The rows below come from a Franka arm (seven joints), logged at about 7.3 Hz.
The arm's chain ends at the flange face. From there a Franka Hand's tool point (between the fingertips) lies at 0.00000 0.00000 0.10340 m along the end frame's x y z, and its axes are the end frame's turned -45 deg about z.
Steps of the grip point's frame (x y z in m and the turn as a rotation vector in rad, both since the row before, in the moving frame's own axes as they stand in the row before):
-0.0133, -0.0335, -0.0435, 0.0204, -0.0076, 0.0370
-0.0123, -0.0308, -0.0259, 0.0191, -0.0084, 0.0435
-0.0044, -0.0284, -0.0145, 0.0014, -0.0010, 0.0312
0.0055, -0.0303, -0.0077, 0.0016, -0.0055, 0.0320
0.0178, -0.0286, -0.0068, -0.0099, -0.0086, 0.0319
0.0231, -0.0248, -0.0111, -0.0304, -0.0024, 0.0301
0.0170, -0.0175, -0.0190, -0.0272, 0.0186, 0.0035
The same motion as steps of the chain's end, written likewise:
-0.0311, -0.0133, -0.0435, 0.0091, -0.0198, 0.0370
-0.0285, -0.0123, -0.0259, 0.0076, -0.0194, 0.0435
-0.0230, -0.0169, -0.0145, 0.0003, -0.0017, 0.0312
-0.0170, -0.0256, -0.0077, -0.0028, -0.0050, 0.0320
-0.0077, -0.0342, -0.0068, -0.0131, 0.0009, 0.0319
-0.0032, -0.0363, -0.0111, -0.0232, 0.0198, 0.0301
-0.0037, -0.0250, -0.0189, -0.0061, 0.0324, 0.0035

